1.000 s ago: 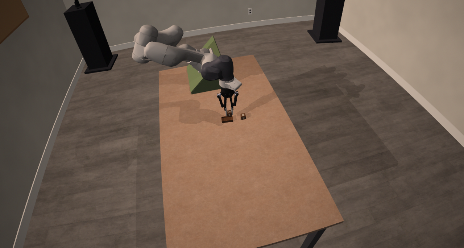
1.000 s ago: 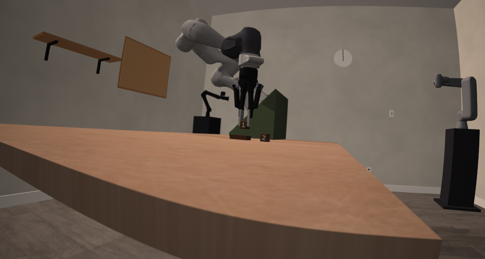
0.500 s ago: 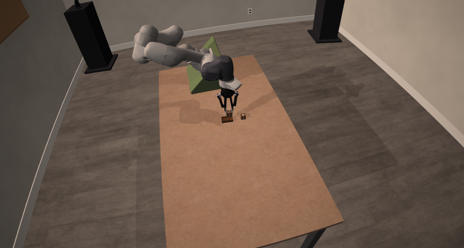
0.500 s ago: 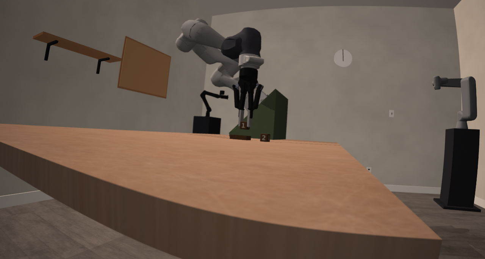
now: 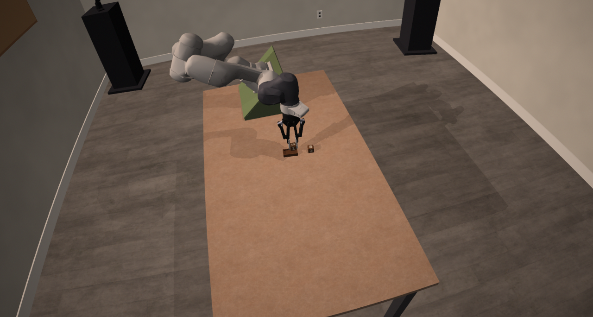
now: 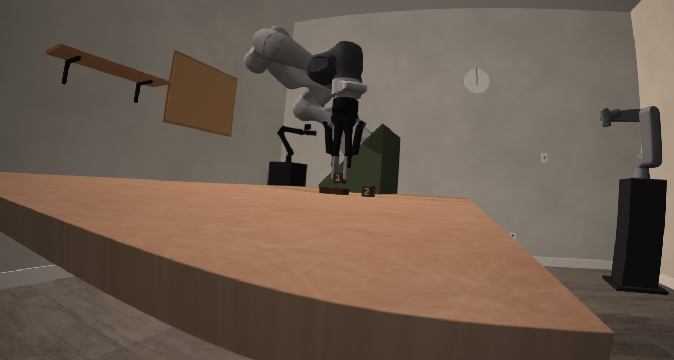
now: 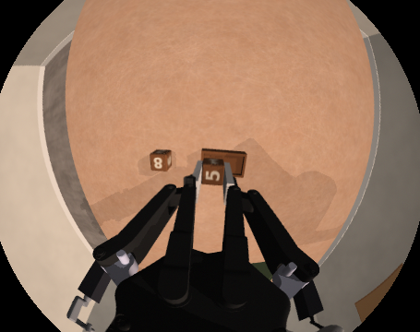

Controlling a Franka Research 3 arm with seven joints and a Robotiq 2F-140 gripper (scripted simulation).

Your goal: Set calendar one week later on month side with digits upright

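Right now my hand is 20 mm to the left of the brown calendar tray and 70 mm above it.
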